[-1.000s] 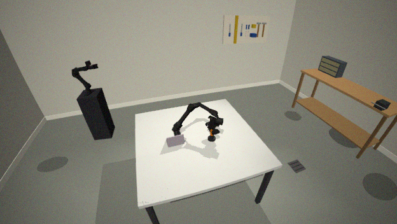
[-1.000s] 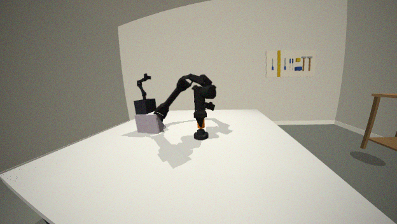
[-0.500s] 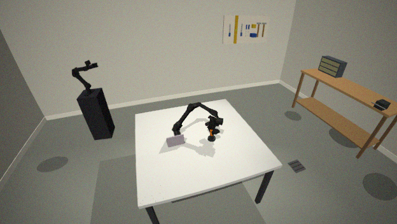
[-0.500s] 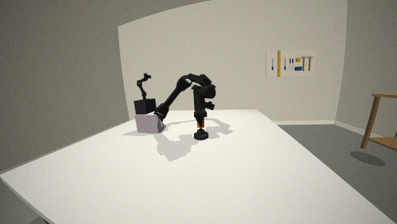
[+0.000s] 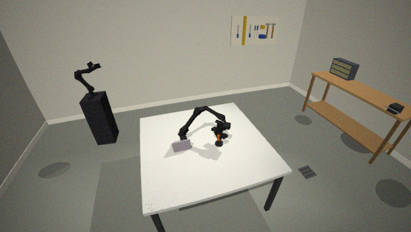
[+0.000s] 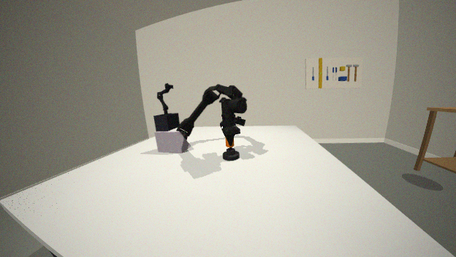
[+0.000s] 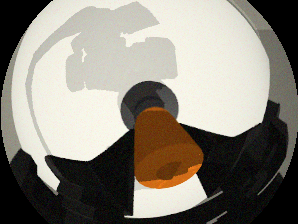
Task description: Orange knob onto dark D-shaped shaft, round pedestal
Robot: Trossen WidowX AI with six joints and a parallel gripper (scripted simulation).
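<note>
My gripper tip is now 20 mm below the orange knob. From my gripper tip the other things lie so: dark round pedestal 40 mm below.
</note>
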